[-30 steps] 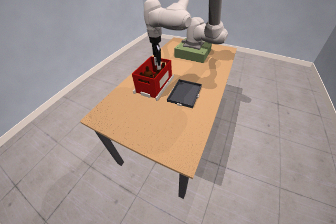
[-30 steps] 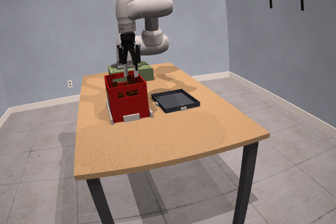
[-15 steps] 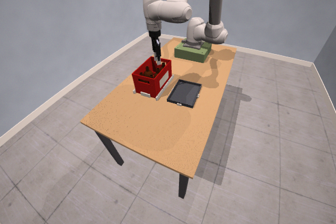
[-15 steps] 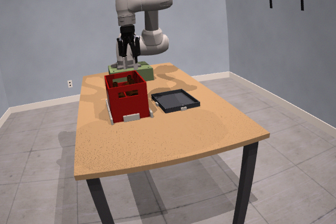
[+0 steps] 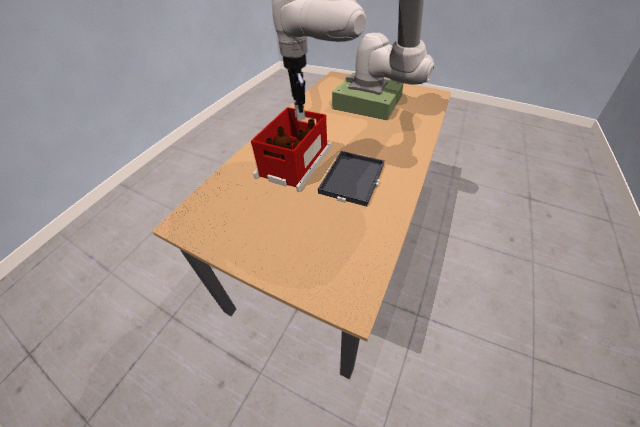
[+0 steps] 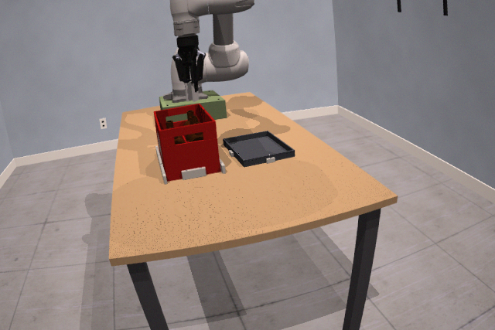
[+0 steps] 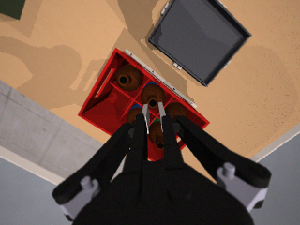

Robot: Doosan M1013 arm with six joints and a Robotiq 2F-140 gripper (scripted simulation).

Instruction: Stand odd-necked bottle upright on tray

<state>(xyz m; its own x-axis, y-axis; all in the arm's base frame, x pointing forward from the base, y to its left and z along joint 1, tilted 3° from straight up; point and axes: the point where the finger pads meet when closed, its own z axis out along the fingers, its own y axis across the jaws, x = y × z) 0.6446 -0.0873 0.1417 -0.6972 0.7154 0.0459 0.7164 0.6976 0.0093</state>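
The glass bottle is 17 cm below my hand, 9 cm to the right of it and 9 cm ahead of it. The rest, counted from my hand: dark grey tray (24 cm below, 22 cm to the left, 1 cm ahead); then red crate (17 cm below, 5 cm to the right).
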